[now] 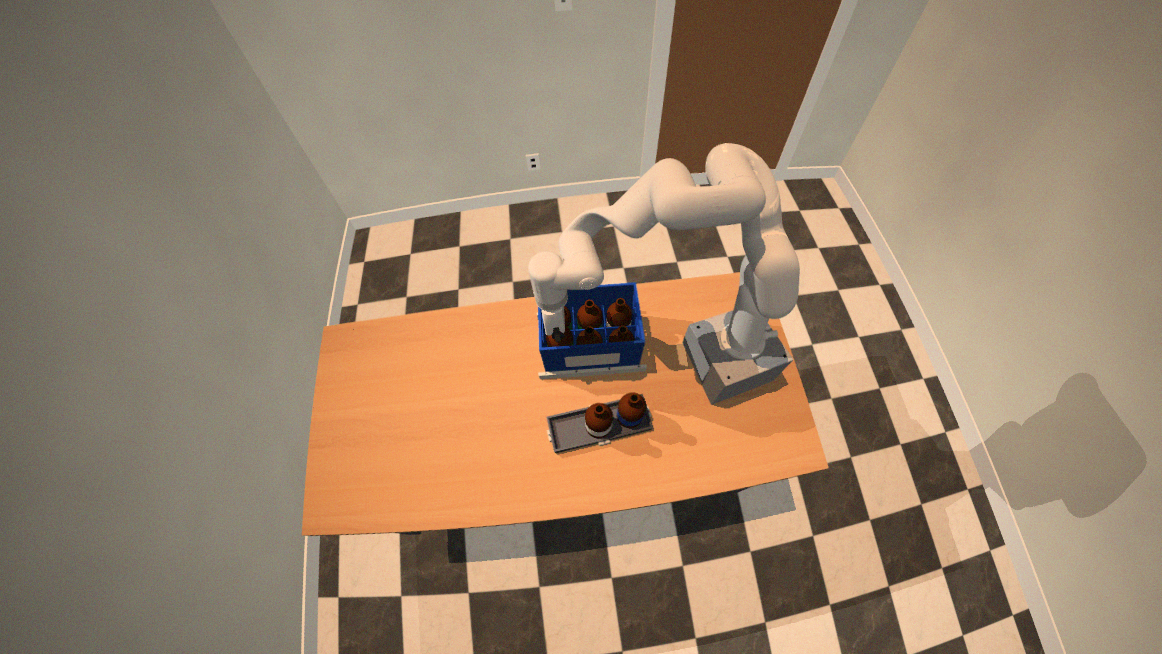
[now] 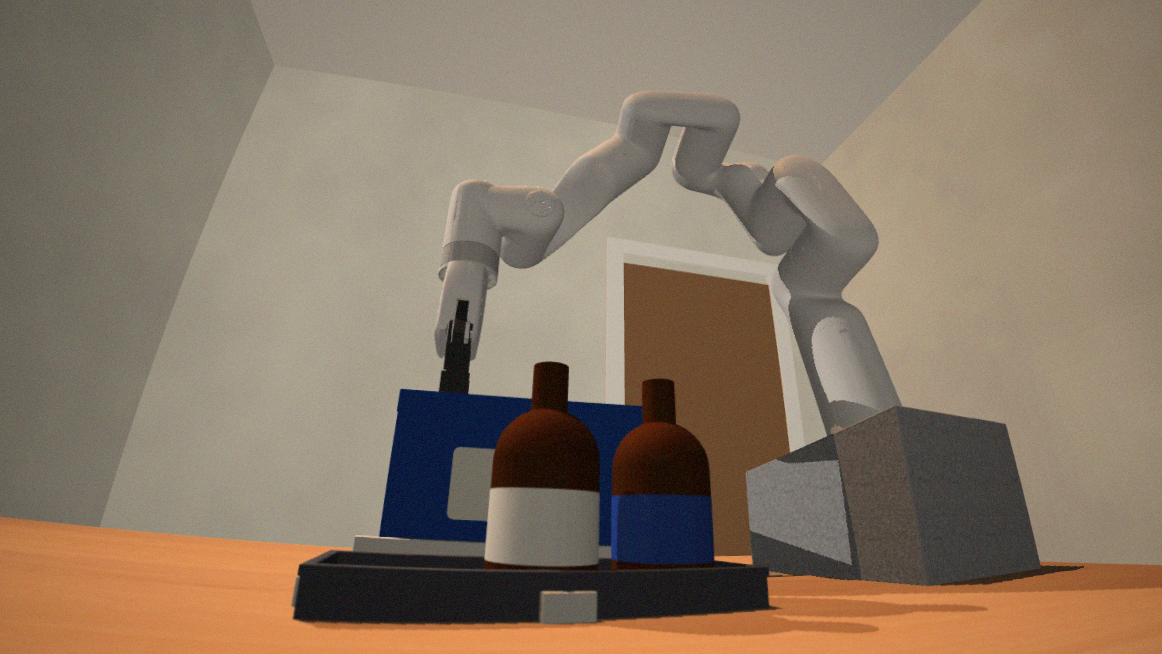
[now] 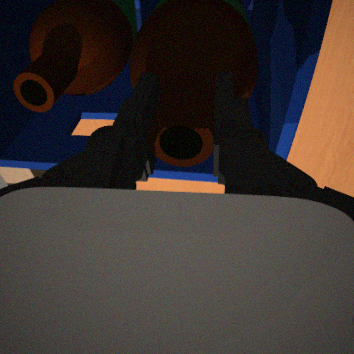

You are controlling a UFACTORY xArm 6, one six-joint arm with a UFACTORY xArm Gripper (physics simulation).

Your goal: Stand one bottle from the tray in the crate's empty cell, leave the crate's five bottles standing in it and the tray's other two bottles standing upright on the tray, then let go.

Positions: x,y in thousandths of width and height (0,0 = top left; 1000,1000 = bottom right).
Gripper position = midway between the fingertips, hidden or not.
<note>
In view: the gripper (image 2: 389,626), a blue-labelled bottle (image 2: 569,791), a white-labelled bottle (image 2: 469,774) and a green-labelled brown bottle (image 3: 524,145).
The blue-labelled bottle also shows in image 1 (image 1: 543,625). The gripper is seen too in image 3 (image 3: 530,278). Image 3 misses the blue-labelled bottle: it is out of frame.
</note>
